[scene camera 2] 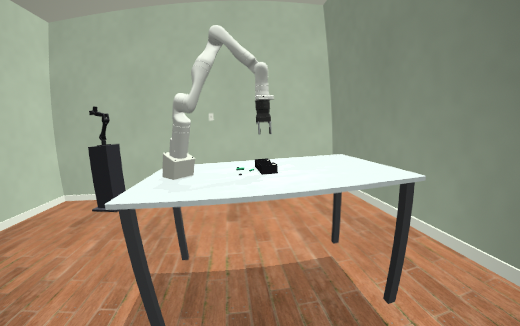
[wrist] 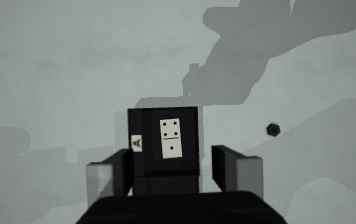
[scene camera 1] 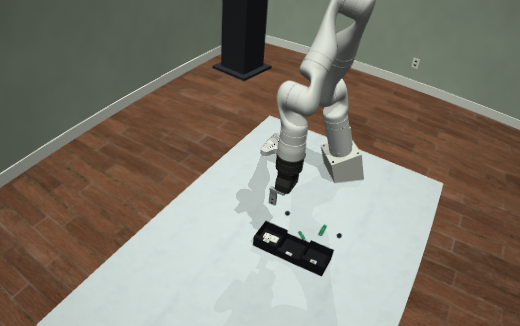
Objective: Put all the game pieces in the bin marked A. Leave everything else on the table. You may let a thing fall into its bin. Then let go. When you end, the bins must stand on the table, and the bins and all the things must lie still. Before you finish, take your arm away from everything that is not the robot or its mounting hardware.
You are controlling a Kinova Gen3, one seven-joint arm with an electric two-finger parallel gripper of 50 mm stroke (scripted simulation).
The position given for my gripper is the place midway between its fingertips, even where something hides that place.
Note:
I see my gripper (scene camera 1: pixel 276 198) and a white domino (wrist: pixel 170 129).
My gripper is seen too in the wrist view (wrist: pixel 173 163).

